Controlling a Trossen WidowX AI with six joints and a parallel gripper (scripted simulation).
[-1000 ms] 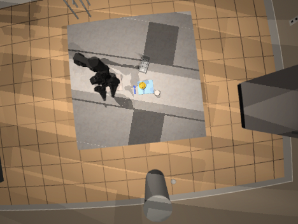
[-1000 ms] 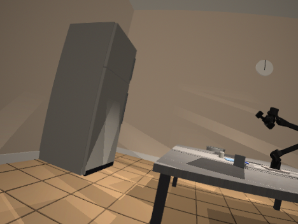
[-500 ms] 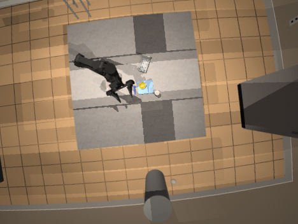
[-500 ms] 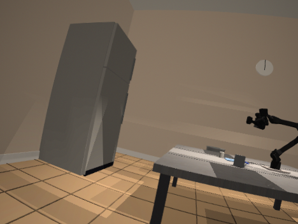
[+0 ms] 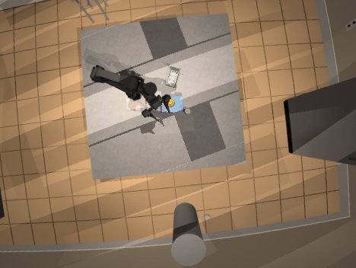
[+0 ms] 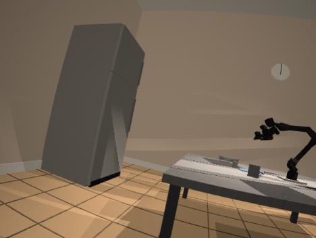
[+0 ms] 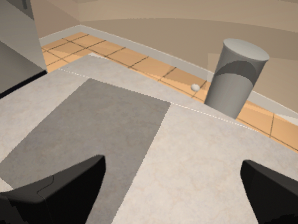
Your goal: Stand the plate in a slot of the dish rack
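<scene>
The yellow plate is 26 cm below my gripper tip, 15 cm to the left of it and 6 cm ahead of it. Also, from my gripper tip: white cup (25 cm below, 17 cm ahead, 3 cm to the left); light blue mat (27 cm below, 12 cm to the left, 8 cm ahead); dish rack (33 cm to the left, 25 cm below, 13 cm ahead).
</scene>
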